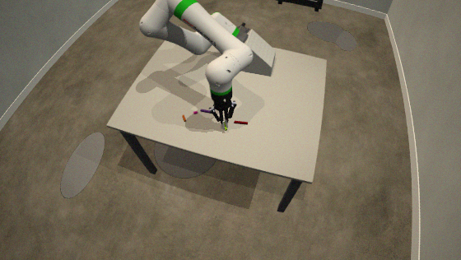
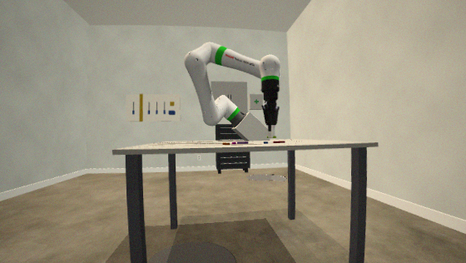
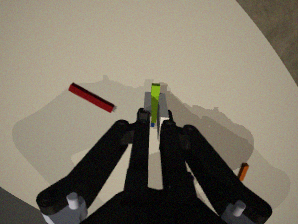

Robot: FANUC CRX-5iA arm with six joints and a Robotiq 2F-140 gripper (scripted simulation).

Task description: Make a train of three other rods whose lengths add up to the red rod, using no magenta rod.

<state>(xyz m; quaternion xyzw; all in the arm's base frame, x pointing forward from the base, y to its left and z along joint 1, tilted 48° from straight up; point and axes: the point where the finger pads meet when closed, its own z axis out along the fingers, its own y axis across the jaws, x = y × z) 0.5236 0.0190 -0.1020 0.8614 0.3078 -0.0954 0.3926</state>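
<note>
Right now the red rod is 60 mm behind my hand, 60 mm to the left of it and 60 mm below it. Round my hand: magenta rod (50 mm behind, 190 mm to the right, 60 mm below); purple rod (80 mm behind, 140 mm to the right, 60 mm below); lime rod (30 mm below).
</note>
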